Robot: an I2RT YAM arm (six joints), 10 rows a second.
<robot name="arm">
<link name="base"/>
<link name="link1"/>
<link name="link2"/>
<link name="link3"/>
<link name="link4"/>
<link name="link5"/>
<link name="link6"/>
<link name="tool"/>
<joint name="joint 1" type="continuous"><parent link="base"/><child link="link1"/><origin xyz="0.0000 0.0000 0.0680"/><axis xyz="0 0 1"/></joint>
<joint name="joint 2" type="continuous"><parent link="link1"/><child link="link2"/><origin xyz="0.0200 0.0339 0.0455"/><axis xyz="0 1 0"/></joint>
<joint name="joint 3" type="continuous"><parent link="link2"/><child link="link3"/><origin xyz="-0.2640 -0.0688 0.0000"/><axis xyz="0 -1 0"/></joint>
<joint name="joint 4" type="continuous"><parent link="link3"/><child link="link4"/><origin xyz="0.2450 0.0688 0.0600"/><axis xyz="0 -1 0"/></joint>
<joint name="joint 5" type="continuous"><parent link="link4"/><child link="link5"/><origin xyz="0.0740 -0.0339 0.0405"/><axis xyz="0 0 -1"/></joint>
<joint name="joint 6" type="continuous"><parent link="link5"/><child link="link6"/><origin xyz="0.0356 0.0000 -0.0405"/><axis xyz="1 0 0"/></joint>
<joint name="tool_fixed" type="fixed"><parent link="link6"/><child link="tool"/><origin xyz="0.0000 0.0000 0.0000" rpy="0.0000 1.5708 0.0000"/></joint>
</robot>
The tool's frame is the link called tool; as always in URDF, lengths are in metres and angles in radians. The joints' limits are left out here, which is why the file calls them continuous.
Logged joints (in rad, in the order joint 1, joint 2, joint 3, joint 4, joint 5, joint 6), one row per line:
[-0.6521 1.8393 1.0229 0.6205 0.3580 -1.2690]
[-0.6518 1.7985 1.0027 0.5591 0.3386 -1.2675]
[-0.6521 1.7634 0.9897 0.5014 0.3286 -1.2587]
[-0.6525 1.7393 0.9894 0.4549 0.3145 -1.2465]
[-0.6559 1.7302 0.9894 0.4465 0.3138 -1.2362]
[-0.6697 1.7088 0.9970 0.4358 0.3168 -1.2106]
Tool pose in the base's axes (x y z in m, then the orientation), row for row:
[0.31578 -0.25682 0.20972 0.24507 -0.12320 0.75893 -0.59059]
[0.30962 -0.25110 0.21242 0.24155 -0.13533 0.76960 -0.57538]
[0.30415 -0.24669 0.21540 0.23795 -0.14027 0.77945 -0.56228]
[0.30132 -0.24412 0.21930 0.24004 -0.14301 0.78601 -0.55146]
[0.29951 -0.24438 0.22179 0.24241 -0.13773 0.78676 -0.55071]
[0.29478 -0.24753 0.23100 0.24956 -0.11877 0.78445 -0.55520]
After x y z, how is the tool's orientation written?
As a quaternion, w x y z.
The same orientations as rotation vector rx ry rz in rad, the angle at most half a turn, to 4 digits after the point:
[-0.3363 2.0716 -1.6121]
[-0.3701 2.1046 -1.5735]
[-0.3843 2.1355 -1.5405]
[-0.3914 2.1512 -1.5092]
[-0.3765 2.1505 -1.5053]
[-0.3234 2.1363 -1.5120]

